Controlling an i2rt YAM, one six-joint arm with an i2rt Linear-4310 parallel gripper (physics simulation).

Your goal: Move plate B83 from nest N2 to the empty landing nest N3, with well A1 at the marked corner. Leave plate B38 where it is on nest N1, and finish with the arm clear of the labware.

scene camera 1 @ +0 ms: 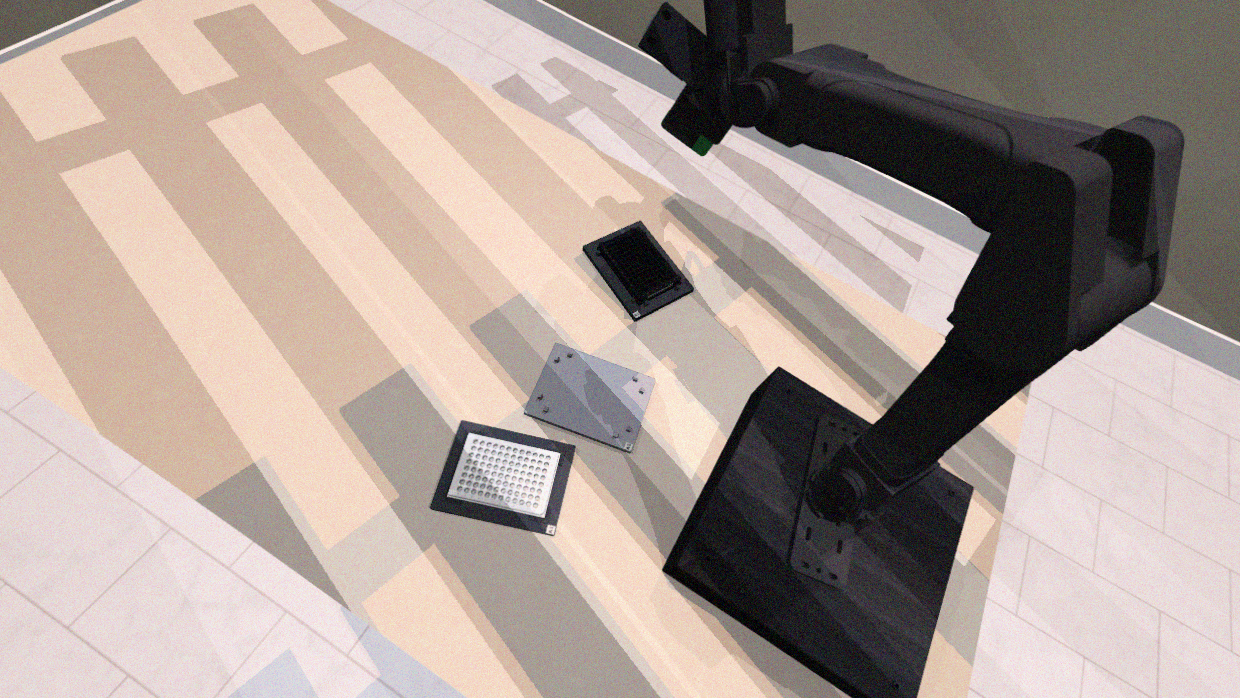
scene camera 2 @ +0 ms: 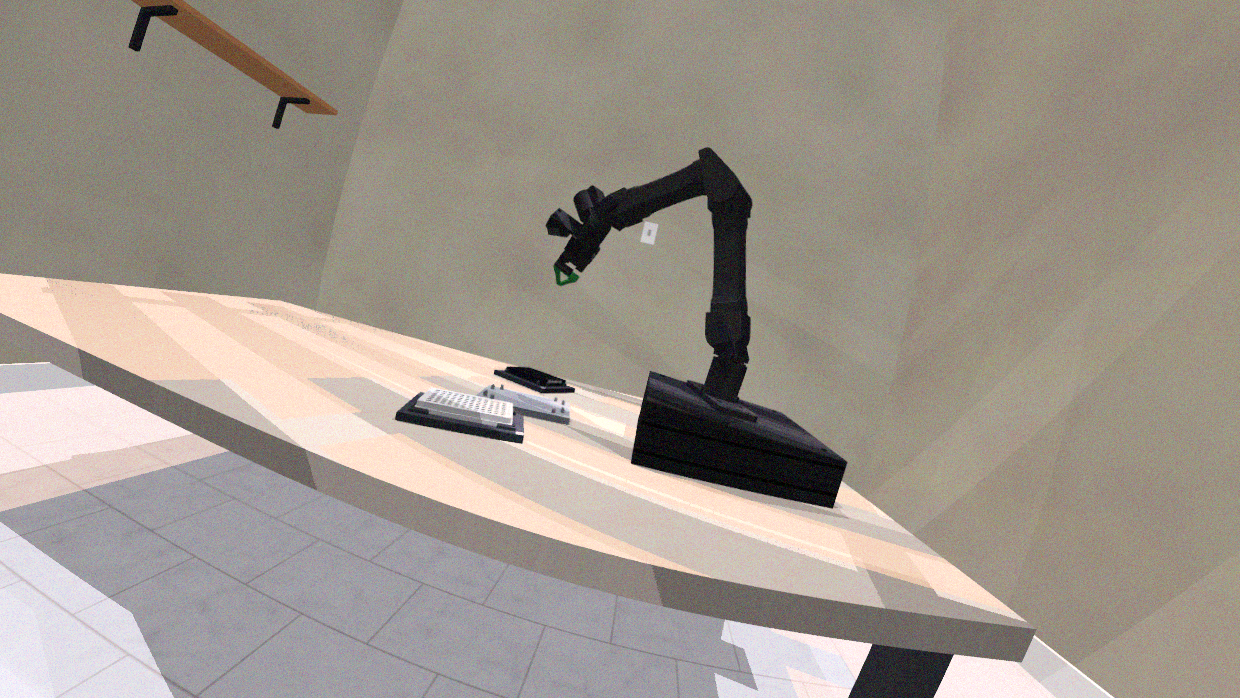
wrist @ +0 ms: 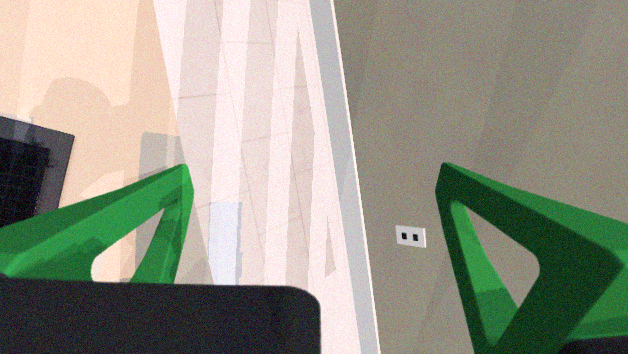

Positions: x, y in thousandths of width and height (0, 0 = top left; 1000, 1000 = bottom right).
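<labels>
The gripper is visible in scene camera 1 (570, 121), scene camera 2 (458, 392) and the wrist view (501, 501). A white plate with round holes is visible in scene camera 1 (397, 677) and scene camera 2 (355, 577); the white plate with round holes is out of frame in the wrist view.
</labels>
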